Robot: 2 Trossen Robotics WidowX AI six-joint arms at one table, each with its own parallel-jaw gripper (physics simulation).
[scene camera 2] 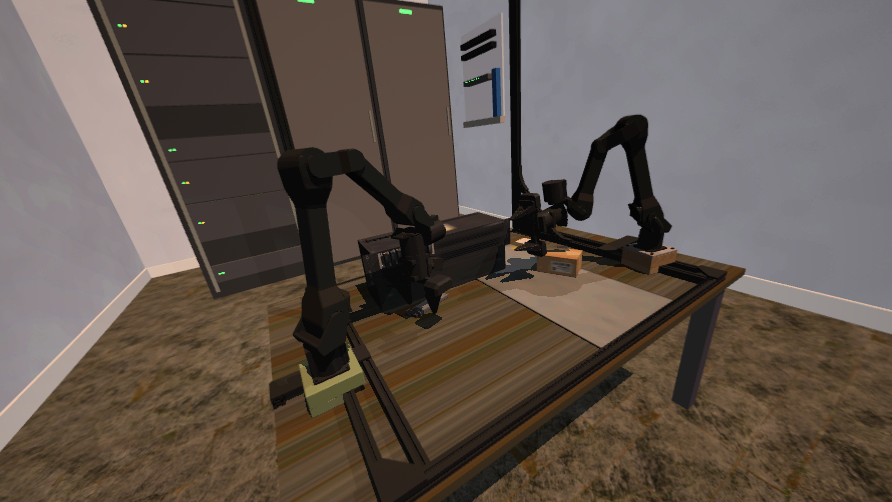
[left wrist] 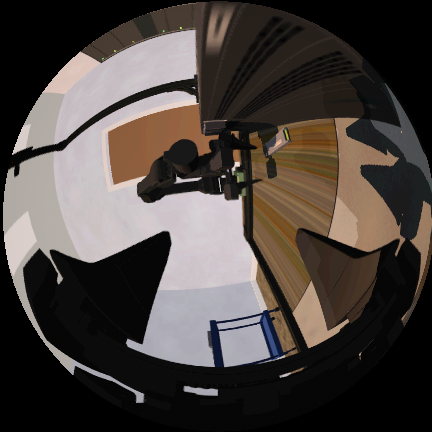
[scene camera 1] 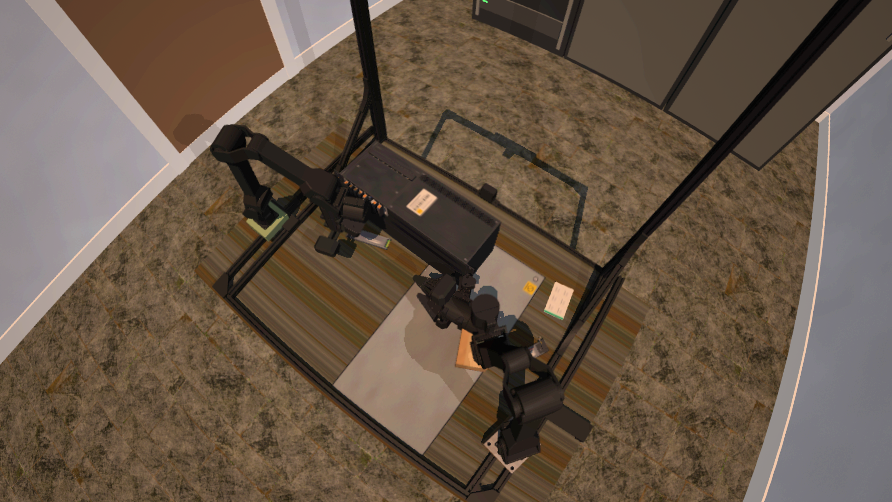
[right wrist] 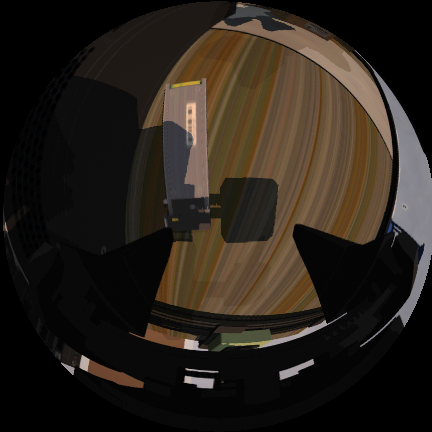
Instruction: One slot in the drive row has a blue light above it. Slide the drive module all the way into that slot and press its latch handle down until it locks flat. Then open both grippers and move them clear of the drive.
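Where they show: left gripper, fingertip midpoint: (scene camera 2: 512, 235) (left wrist: 235, 236) (scene camera 1: 415, 285); right gripper, fingertip midpoint: (scene camera 2: 422, 308) (left wrist: 258, 163) (scene camera 1: 344, 238) (right wrist: 235, 232); left arm's base at its link origin: (scene camera 2: 649, 247) (scene camera 1: 512, 444); right arm's base at its link origin: (scene camera 2: 329, 367) (left wrist: 235, 182) (scene camera 1: 266, 217) (right wrist: 237, 348).
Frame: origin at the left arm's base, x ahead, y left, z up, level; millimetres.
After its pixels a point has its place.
Observation:
The drive module (scene camera 1: 376, 241) {z -52, x 664, y -108 mm} (scene camera 2: 426, 306) {z -52, x 704, y -78 mm} (left wrist: 277, 143) {z -52, x 667, y -103 mm} (right wrist: 199, 160) {z -52, x 695, y -82 mm} lies on the table beside the black drive chassis (scene camera 1: 458, 231) {z 114, x 469, y -245 mm} (scene camera 2: 477, 249) {z 40, x 498, y -180 mm} (left wrist: 280, 75) {z 60, x 458, y -187 mm}, outside the drive row (scene camera 1: 363, 191) {z 111, x 727, y -140 mm}. Its dark latch end points toward the right gripper in the right wrist view. My right gripper (scene camera 1: 343, 231) {z -29, x 725, y -37 mm} (left wrist: 258, 163) {z -29, x 725, y -37 mm} (right wrist: 235, 232) {z -29, x 725, y -37 mm} is open and empty above the table near that end; the module is nearer the picture-left finger. My left gripper (scene camera 1: 425, 300) {z 103, x 434, y -76 mm} (scene camera 2: 519, 231) {z 103, x 434, y -76 mm} (left wrist: 235, 236) {z 103, x 434, y -76 mm} is open and empty by the chassis's other end. The blue light cannot be made out.
An orange box (scene camera 1: 466, 352) {z 0, x 245, y -74 mm} (scene camera 2: 560, 263) {z -19, x 271, y -72 mm} stands on the grey mat (scene camera 1: 387, 380) {z -59, x 331, y 122 mm} (scene camera 2: 593, 312) {z -59, x 335, y 133 mm}, close to the left arm. A white card (scene camera 1: 559, 299) {z -60, x 178, y -384 mm} lies beyond the mat. Black frame rails edge the table, with uprights behind the chassis.

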